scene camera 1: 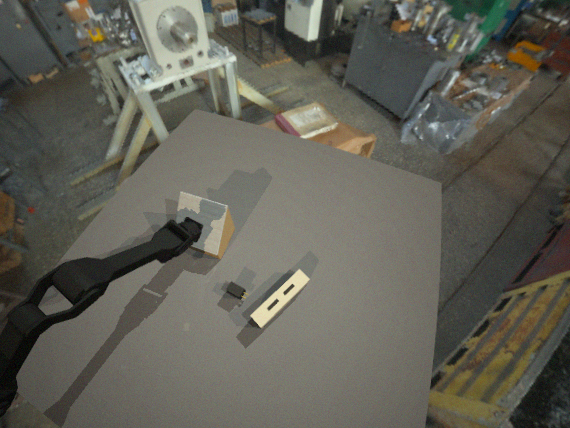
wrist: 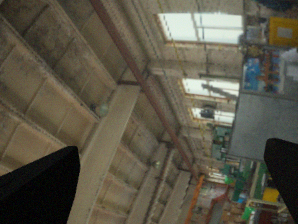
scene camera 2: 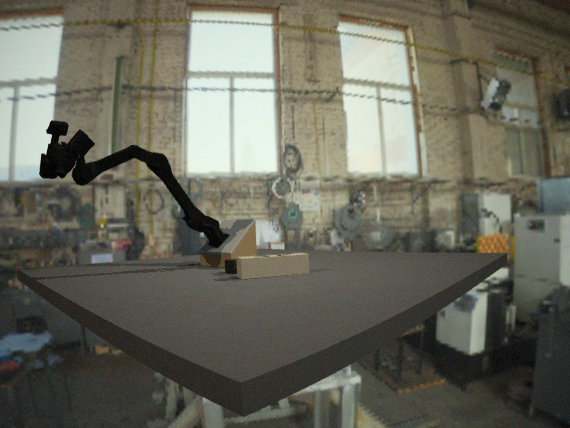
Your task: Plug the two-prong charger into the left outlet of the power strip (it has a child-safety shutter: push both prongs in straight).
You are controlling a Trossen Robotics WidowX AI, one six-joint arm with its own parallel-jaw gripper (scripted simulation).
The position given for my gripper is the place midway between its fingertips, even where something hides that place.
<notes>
My gripper (scene camera 2: 44,141) is open, with nothing in its grasp.
My gripper also shows in the wrist view (wrist: 176,154).
</notes>
